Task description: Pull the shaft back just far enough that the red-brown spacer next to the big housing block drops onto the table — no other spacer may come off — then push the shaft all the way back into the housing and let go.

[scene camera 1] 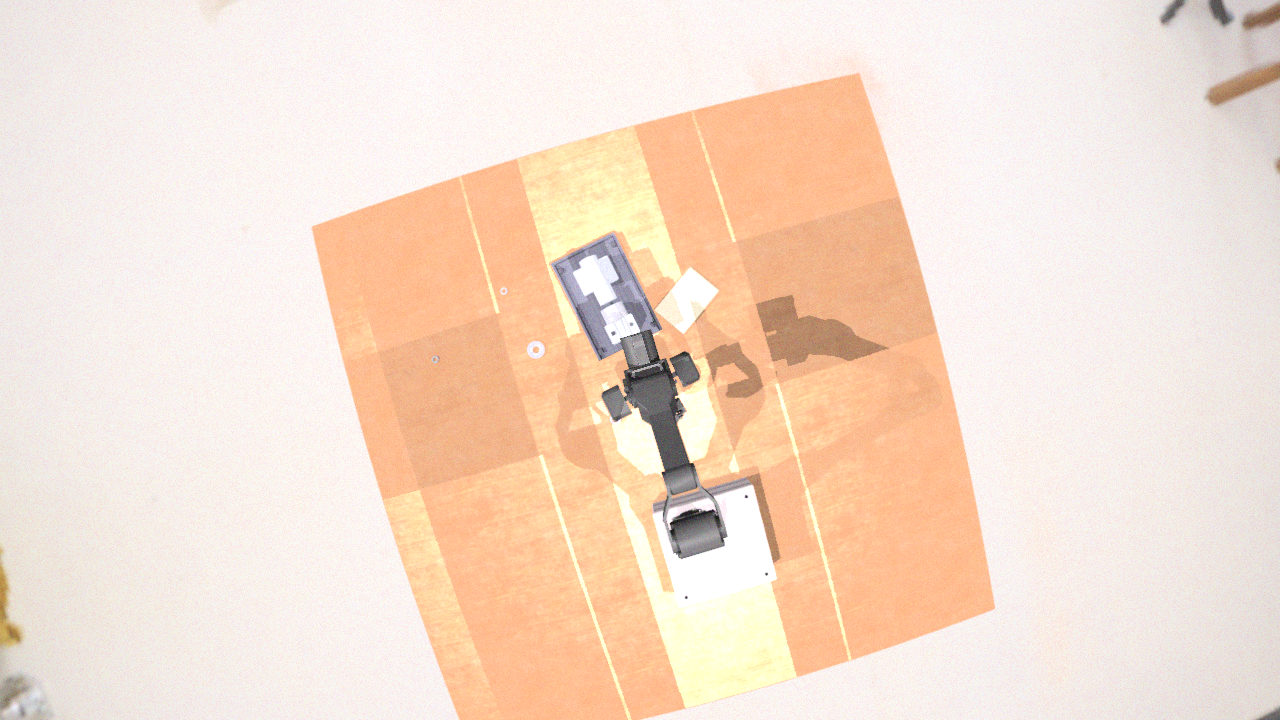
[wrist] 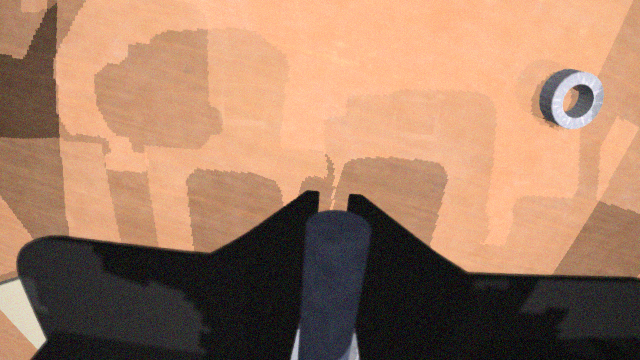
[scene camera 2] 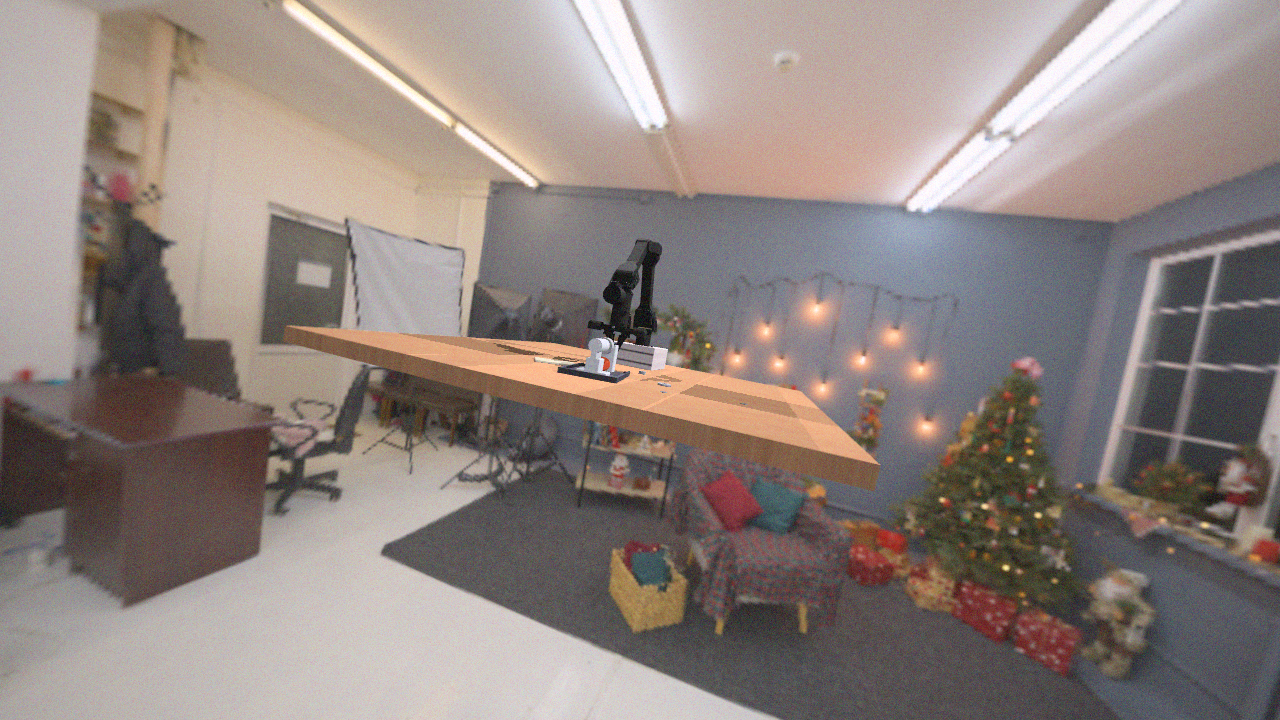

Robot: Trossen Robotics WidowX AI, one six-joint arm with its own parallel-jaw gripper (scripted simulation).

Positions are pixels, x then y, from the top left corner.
Labels:
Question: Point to a cream flat block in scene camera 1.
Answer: At 692,293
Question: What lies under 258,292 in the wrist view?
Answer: My gripper.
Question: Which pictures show my gripper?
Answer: Scene camera 1, the wrist view and scene camera 2: all of them.

